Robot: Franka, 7 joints.
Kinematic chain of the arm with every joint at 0, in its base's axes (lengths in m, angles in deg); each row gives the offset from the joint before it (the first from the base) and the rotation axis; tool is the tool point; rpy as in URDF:
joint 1: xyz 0 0 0.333 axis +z
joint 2: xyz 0 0 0 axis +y
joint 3: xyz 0 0 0.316 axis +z
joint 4: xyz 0.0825 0 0 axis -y
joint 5: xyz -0.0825 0 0.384 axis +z
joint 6: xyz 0 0 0 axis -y
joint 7: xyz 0.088 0 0 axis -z
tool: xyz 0 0 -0.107 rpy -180 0 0
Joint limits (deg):
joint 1: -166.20..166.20
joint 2: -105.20..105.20
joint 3: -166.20..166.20
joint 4: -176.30..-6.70
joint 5: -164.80..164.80
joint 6: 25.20..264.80
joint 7: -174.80..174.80
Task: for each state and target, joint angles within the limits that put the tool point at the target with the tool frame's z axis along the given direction. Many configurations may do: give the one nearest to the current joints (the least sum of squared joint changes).
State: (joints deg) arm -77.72 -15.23 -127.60 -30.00 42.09 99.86 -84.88
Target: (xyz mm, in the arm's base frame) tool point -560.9 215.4 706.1 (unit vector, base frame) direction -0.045 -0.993 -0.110
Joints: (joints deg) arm -73.12 -32.05 -116.19 -65.26 56.95 74.21 -84.88
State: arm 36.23 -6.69 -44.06 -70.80 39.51 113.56 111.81
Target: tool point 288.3 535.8 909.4 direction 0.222 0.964 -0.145
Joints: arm 75.73 17.67 -20.47 -48.17 36.75 142.26 111.81
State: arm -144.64 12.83 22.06 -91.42 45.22 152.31 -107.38
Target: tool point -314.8 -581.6 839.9 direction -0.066 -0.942 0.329
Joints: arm -136.04 27.23 40.46 -47.18 67.09 169.11 -107.38
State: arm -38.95 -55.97 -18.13 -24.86 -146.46 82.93 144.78
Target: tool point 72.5 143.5 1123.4 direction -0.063 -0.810 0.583
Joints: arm -13.25 -29.08 31.19 -58.92 -115.59 99.38 144.78
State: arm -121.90 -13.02 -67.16 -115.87 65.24 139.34 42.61
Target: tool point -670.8 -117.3 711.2 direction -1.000 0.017 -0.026
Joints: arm -124.42 33.20 -60.35 -73.73 58.34 179.98 42.61
